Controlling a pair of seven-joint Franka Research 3 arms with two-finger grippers.
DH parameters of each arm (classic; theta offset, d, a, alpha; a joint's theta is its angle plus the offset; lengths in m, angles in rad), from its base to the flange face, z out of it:
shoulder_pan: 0 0.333 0 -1.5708
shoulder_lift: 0 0 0 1.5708
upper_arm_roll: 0 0.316 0.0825 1.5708
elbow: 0 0 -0.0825 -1.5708
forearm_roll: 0 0.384 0 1.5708
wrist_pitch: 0 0 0.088 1.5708
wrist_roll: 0 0.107 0 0
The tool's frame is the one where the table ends.
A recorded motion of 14 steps. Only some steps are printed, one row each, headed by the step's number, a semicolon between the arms.
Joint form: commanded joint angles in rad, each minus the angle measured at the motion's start. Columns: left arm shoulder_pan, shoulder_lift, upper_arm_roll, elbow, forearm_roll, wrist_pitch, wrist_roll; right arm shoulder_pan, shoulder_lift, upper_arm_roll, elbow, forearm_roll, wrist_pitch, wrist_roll.
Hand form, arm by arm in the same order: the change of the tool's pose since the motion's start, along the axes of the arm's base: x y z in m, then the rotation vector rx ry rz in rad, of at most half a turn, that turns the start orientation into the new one. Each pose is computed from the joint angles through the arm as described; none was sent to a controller.
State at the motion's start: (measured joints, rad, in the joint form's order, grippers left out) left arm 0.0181 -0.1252 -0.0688 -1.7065 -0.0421 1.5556 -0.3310; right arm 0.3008 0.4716 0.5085 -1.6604 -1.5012 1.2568 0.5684
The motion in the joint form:
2: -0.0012 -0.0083 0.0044 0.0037 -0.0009 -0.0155 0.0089; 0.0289 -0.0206 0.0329 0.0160 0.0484 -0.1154 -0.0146
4: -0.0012 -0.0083 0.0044 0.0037 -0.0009 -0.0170 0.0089; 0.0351 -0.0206 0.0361 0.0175 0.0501 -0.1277 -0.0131
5: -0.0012 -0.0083 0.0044 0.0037 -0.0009 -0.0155 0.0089; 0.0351 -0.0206 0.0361 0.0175 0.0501 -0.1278 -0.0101
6: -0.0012 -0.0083 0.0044 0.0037 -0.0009 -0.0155 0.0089; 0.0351 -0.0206 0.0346 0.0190 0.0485 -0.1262 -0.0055
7: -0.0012 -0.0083 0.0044 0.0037 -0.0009 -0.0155 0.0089; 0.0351 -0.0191 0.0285 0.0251 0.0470 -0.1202 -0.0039
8: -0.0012 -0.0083 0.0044 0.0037 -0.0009 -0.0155 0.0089; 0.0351 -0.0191 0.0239 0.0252 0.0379 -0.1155 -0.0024
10: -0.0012 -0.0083 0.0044 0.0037 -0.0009 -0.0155 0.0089; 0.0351 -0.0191 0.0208 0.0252 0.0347 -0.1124 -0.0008
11: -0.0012 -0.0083 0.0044 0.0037 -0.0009 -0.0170 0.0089; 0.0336 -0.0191 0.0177 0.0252 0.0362 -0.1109 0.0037
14: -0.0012 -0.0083 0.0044 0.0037 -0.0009 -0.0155 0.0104; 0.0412 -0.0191 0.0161 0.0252 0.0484 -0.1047 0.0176
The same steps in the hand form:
2: -0.0039 0.0017 0.0047 -0.0010 0.0032 -0.0063; -0.0262 0.0152 0.0213 -0.0096 0.0061 -0.0621
4: -0.0041 0.0017 0.0045 -0.0009 0.0047 -0.0063; -0.0297 0.0184 0.0224 -0.0122 0.0040 -0.0646
5: -0.0039 0.0017 0.0047 -0.0010 0.0032 -0.0063; -0.0297 0.0183 0.0224 -0.0111 0.0012 -0.0650
6: -0.0039 0.0017 0.0047 -0.0010 0.0032 -0.0063; -0.0289 0.0180 0.0230 -0.0087 -0.0051 -0.0652
7: -0.0039 0.0017 0.0047 -0.0010 0.0032 -0.0063; -0.0257 0.0163 0.0240 -0.0041 -0.0103 -0.0666
8: -0.0039 0.0017 0.0047 -0.0010 0.0032 -0.0063; -0.0235 0.0151 0.0246 -0.0075 -0.0186 -0.0630
10: -0.0039 0.0017 0.0047 -0.0010 0.0032 -0.0063; -0.0222 0.0142 0.0246 -0.0081 -0.0225 -0.0620
11: -0.0041 0.0017 0.0045 -0.0009 0.0047 -0.0063; -0.0208 0.0122 0.0242 -0.0061 -0.0257 -0.0661
14: -0.0039 0.0017 0.0047 -0.0011 0.0032 -0.0078; -0.0235 0.0161 0.0224 0.0086 -0.0287 -0.0618

